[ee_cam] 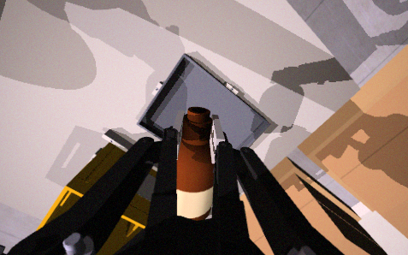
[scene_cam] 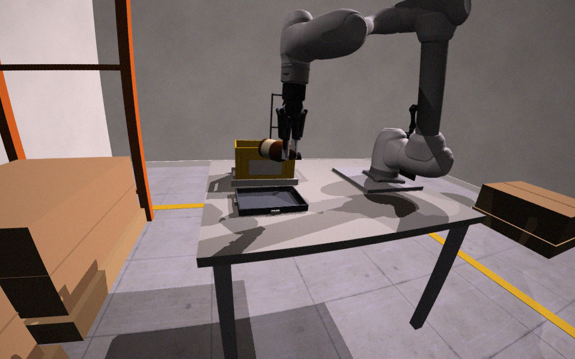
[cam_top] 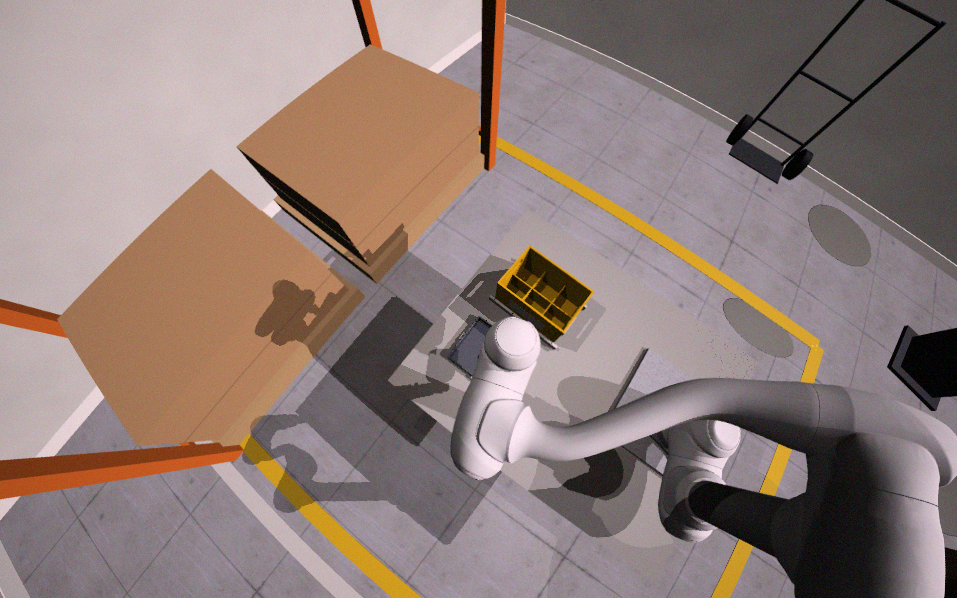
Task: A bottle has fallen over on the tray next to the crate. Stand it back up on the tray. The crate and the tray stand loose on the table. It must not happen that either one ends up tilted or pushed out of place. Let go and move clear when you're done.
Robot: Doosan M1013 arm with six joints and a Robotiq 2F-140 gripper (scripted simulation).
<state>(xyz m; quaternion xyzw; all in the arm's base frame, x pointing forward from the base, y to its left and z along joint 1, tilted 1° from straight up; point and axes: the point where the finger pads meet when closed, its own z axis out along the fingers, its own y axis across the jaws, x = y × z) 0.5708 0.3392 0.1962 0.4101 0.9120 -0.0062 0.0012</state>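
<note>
My gripper is now 40 mm to the left of the brown bottle, 40 mm short of it and 20 mm above it. The rest, counted from my hand: dark grey tray: 210 mm below, 60 mm ahead, 40 mm to the right; yellow crate: 310 mm to the right, 140 mm below, 90 mm ahead.
</note>
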